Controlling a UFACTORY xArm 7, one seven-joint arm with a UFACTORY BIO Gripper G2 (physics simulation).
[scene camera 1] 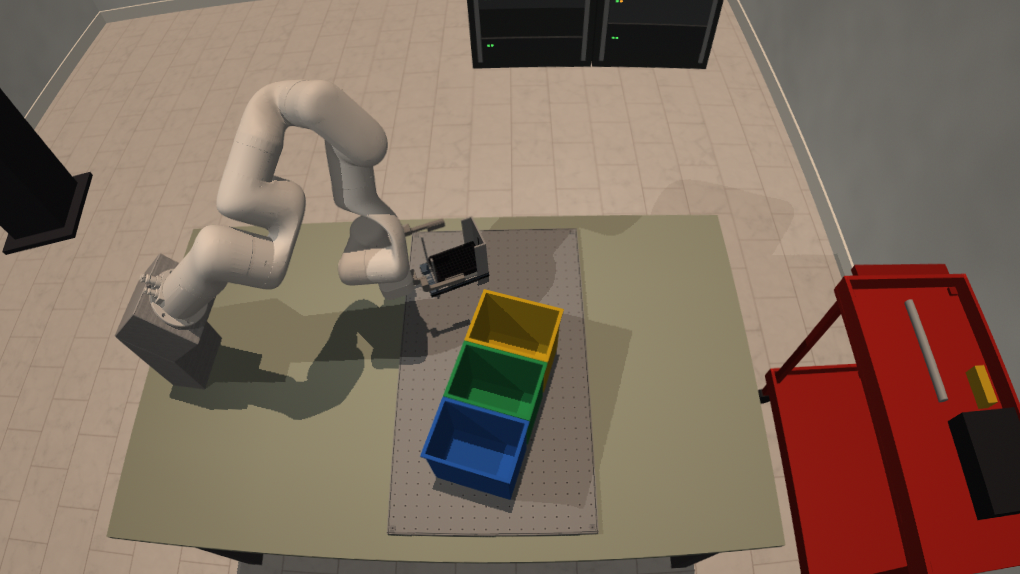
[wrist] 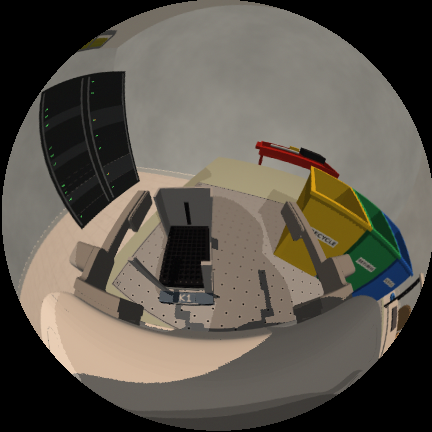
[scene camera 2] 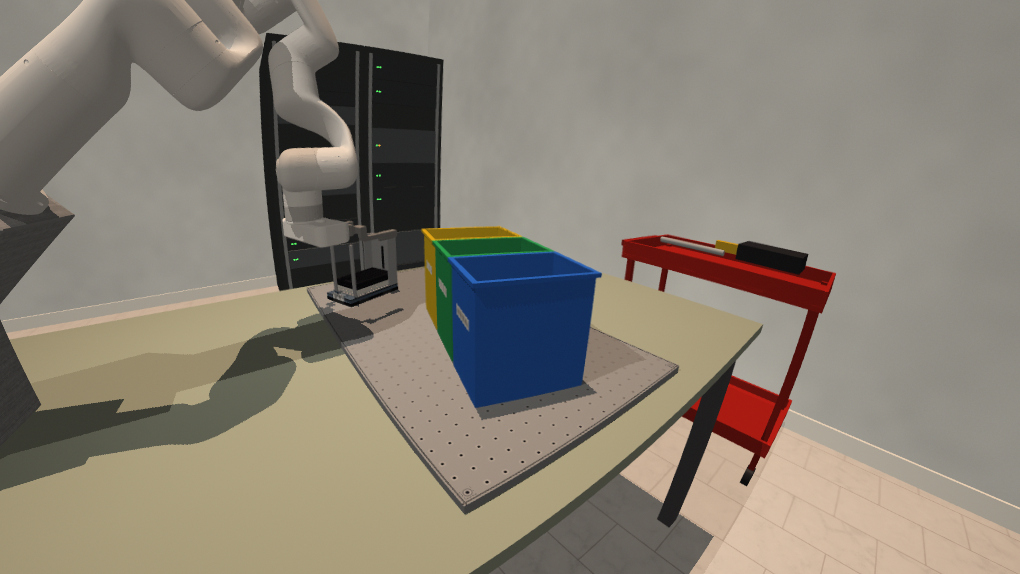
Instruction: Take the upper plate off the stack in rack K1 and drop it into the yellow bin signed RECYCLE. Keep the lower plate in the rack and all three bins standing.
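Places are measured from the arm's base along level axes (x left, y back, z up), in millimetres.
Pixels of known places: hand at its tool point: (scene camera 1: 445, 251) (wrist: 218, 214) (scene camera 2: 364, 230); arm's base at its link origin: (scene camera 1: 178, 298).
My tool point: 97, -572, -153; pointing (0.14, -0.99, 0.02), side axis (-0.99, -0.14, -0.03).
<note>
Ahead of a thing's pixels: the offset from my tool point to its top centre, as dx, dy, dz. Level surfaces: height alone.
Rack K1 {+54, -13, -30} (scene camera 1: 472, 237) (scene camera 2: 391, 265) (wrist: 199, 201), grey, stands upright at the far left of the pegboard. The upper plate {+56, -23, -123} (scene camera 1: 456, 261) (scene camera 2: 362, 277) (wrist: 187, 247), black with many wells, lies in it. A lighter layer shows beneath it in scene camera 2; the lower plate is mostly hidden. My gripper (scene camera 1: 454, 252) (scene camera 2: 376, 232) (wrist: 217, 215) is open and empty, above the rack. In the wrist view the rack shows between the fingers, nearer the left one. The yellow RECYCLE bin {-226, -116, +10} (scene camera 1: 513, 324) (scene camera 2: 430, 285) (wrist: 332, 212) stands upright beside the rack.
The green bin {-341, -53, +10} (scene camera 1: 499, 378) (scene camera 2: 444, 303) (wrist: 362, 255) and blue bin {-456, +10, +10} (scene camera 1: 474, 446) (scene camera 2: 531, 335) (wrist: 387, 274) stand upright in line with the yellow one on the pegboard {dz -170} (scene camera 1: 556, 499) (scene camera 2: 456, 442) (wrist: 235, 240). A red cart (scene camera 2: 727, 272) (wrist: 300, 160) and black server cabinets (scene camera 1: 527, 53) stand beyond the table.
</note>
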